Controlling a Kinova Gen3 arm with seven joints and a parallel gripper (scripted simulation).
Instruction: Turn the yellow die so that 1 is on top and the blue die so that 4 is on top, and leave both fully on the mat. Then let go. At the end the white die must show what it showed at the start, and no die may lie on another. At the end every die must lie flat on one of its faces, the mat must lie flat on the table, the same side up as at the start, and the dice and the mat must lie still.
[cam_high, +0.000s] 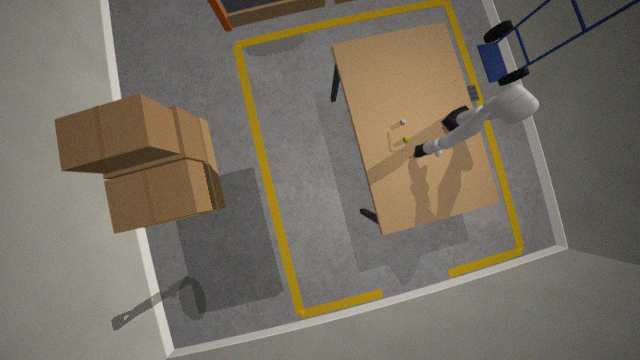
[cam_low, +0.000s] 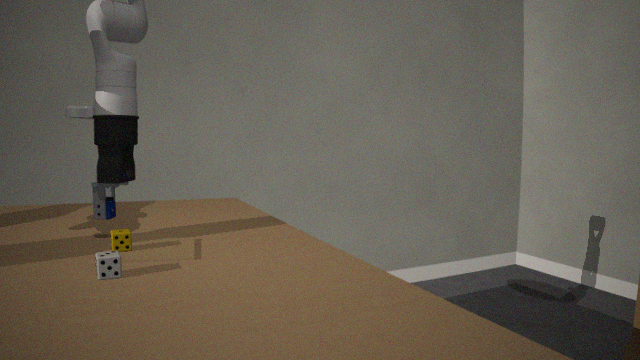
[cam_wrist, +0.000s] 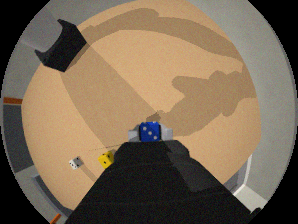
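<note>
The yellow die is 12 cm to the right of my hand, 4 cm below it and 4 cm ahead of it. Also, from my hand: white die 25 cm to the right, 4 cm below, 4 cm ahead; tan mat 12 cm to the right, 8 cm ahead, 5 cm below; blue die right at my hand.
</note>
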